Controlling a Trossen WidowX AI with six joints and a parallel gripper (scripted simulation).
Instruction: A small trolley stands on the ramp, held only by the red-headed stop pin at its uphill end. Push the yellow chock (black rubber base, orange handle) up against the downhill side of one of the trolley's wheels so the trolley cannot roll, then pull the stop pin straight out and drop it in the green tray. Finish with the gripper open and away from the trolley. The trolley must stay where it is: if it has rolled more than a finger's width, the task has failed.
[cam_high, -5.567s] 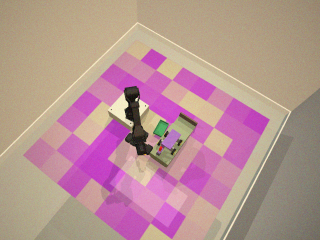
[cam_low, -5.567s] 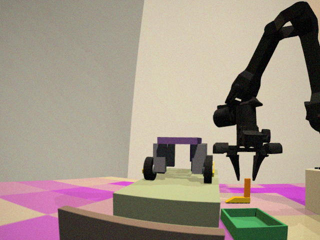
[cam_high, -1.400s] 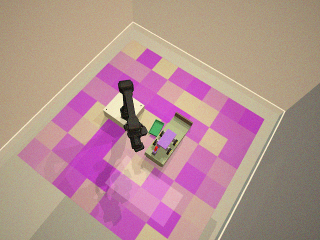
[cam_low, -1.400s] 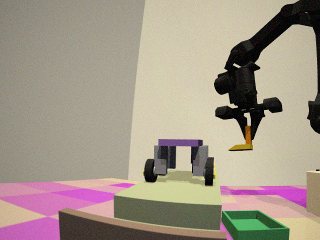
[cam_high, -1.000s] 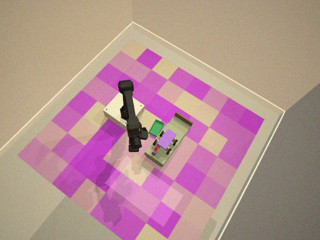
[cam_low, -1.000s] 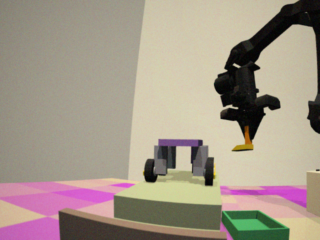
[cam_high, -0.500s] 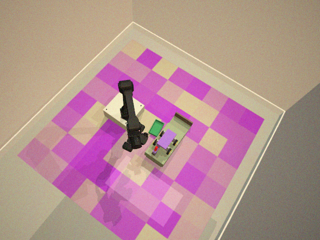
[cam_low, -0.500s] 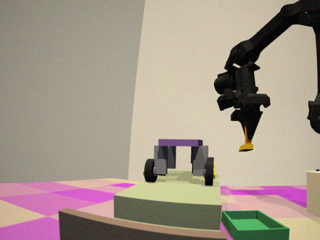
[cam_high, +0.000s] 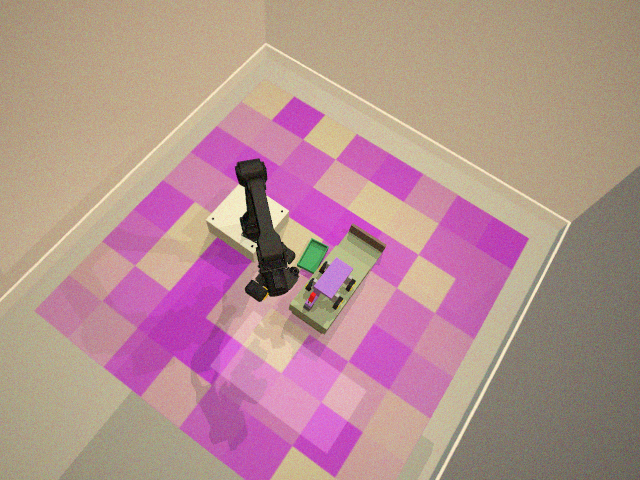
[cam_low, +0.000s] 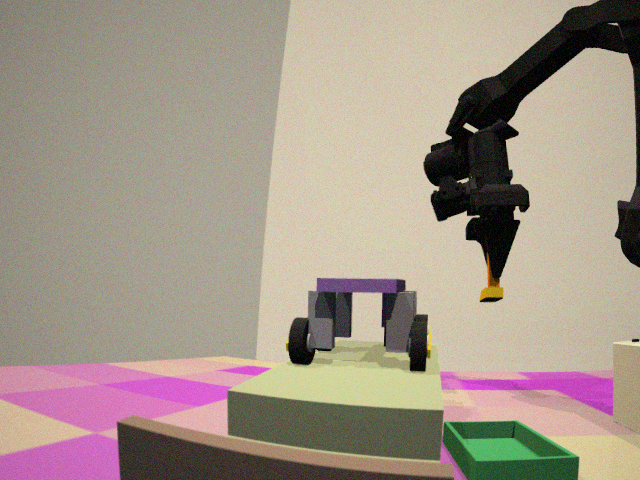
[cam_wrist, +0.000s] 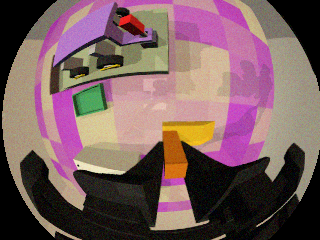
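The red-headed stop pin is 140 mm ahead of my gripper tip, 50 mm below it and 20 mm to the left of it. Also, from my gripper tip: pale green ramp 170 mm ahead, 130 mm below, 110 mm to the left; yellow chock 20 mm to the right, 10 mm below; trolley 170 mm ahead, 110 mm to the left, 60 mm below.
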